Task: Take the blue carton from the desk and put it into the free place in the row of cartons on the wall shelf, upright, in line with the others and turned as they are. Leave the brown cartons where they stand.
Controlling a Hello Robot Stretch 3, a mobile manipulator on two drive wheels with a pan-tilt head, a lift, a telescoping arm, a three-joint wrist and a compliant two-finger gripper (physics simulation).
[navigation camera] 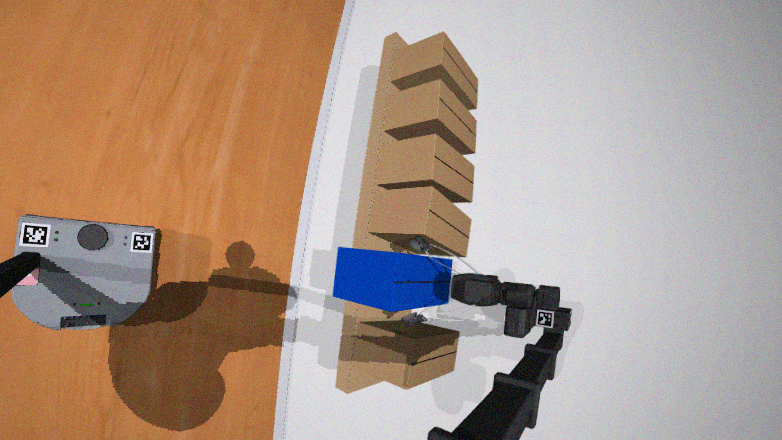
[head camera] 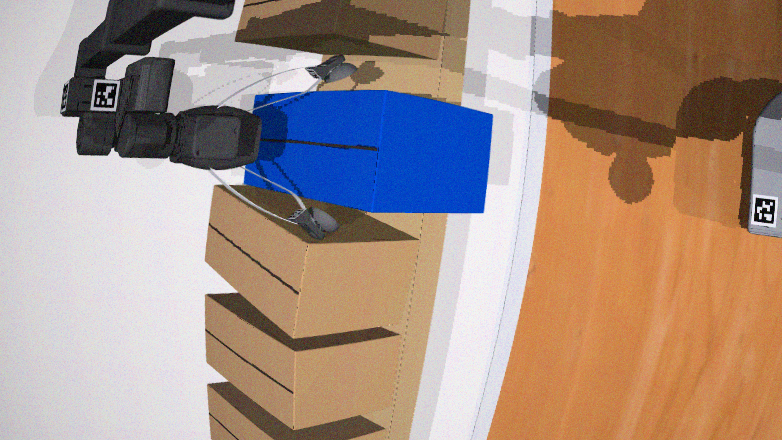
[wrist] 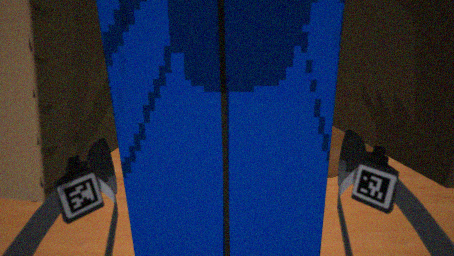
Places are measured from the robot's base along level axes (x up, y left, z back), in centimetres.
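Where they show: robot's base, link origin: (navigation camera: 93,236).
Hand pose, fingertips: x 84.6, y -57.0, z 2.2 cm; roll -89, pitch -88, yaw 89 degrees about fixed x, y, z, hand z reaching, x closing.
Each offset is from my fingertips to the centre of the thing.
The blue carton {dx -4.5, dy -1.9, dz +0.0 cm} (head camera: 432,158) (navigation camera: 363,279) (wrist: 175,200) stands upright on the wall shelf (head camera: 429,306) (navigation camera: 376,142), in the place between two brown cartons, turned about as they are. In the head and navigation views its front sticks out ahead of the brown fronts and appears to reach past the shelf's front edge. My gripper (head camera: 327,145) (navigation camera: 417,281) (wrist: 226,153) is open around the carton, one fingertip on each side. The wrist view shows a narrow gap between each fingertip and the blue sides. The carton's bottom edge against the shelf is partly hidden.
One neighbouring brown carton {dx -4.5, dy -12.8, dz -14.2 cm} (head camera: 355,284) (navigation camera: 401,213) is close to one fingertip; the other neighbour {dx -4.5, dy -10.1, dz +20.4 cm} (head camera: 306,16) (navigation camera: 377,355) is beyond the opposite fingertip. Several more brown cartons continue the row. The robot's base (head camera: 765,164) (navigation camera: 125,273) is on the wooden floor.
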